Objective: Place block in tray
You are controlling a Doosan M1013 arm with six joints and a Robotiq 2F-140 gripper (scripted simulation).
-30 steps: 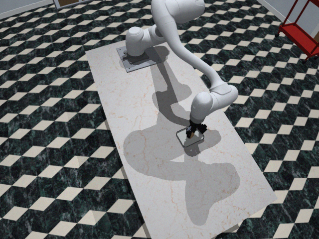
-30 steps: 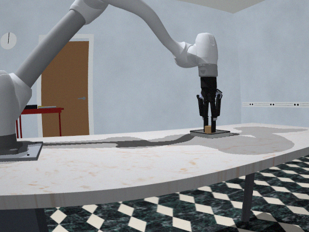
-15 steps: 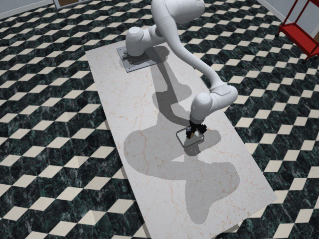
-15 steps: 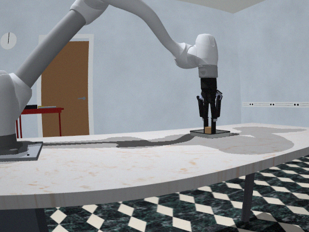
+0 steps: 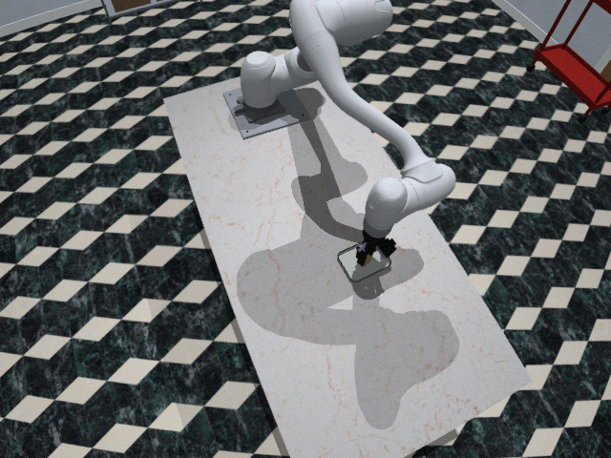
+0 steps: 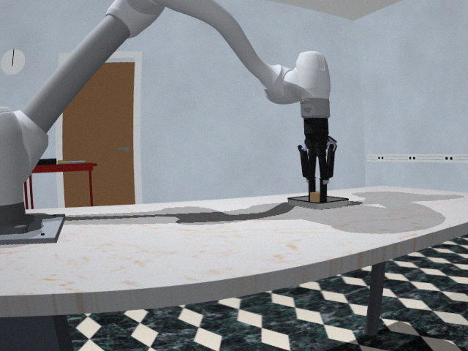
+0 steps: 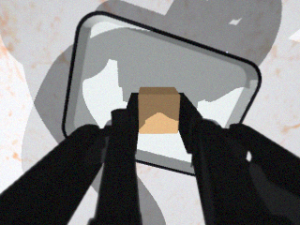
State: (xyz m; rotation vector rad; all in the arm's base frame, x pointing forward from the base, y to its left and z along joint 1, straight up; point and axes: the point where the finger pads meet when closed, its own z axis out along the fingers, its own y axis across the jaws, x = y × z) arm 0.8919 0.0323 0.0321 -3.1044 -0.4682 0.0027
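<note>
Right now my hand is 20 mm above the tan block. From my hand the other things lie so: white tray 30 mm below.
</note>
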